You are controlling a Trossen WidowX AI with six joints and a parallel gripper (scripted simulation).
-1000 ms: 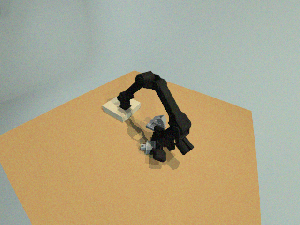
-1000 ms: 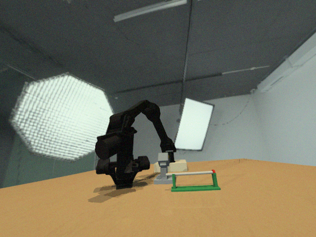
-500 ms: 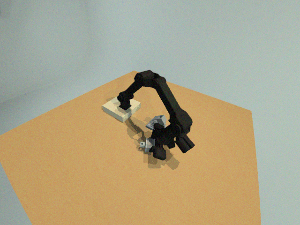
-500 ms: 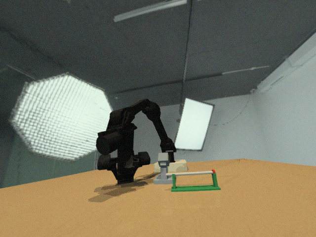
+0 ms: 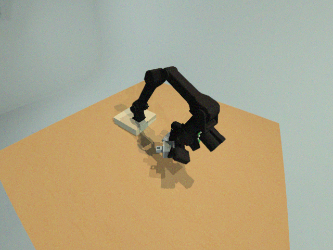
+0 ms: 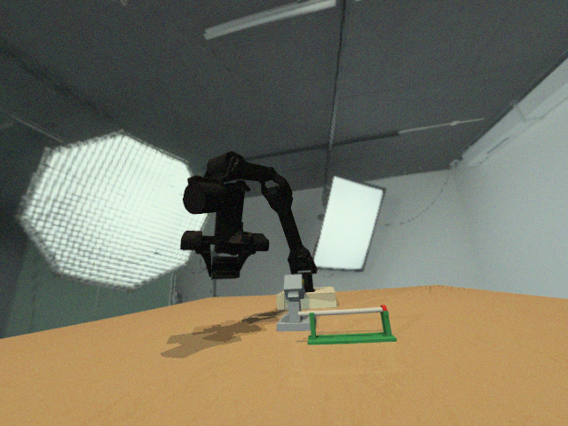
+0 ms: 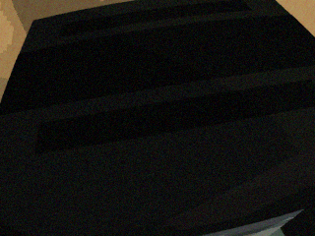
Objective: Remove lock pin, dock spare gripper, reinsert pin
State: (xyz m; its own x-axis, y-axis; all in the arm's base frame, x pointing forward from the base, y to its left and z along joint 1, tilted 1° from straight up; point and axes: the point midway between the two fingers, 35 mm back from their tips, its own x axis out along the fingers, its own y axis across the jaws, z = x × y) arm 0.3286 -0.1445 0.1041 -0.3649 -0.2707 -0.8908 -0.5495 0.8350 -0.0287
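My gripper tip is now 160 mm to the right of the grey mount, 70 mm above it and 40 mm past it. The rest, counted from my gripper tip: spare gripper (20 mm above); then green rack (260 mm to the left, 100 mm below, 60 mm ahead).
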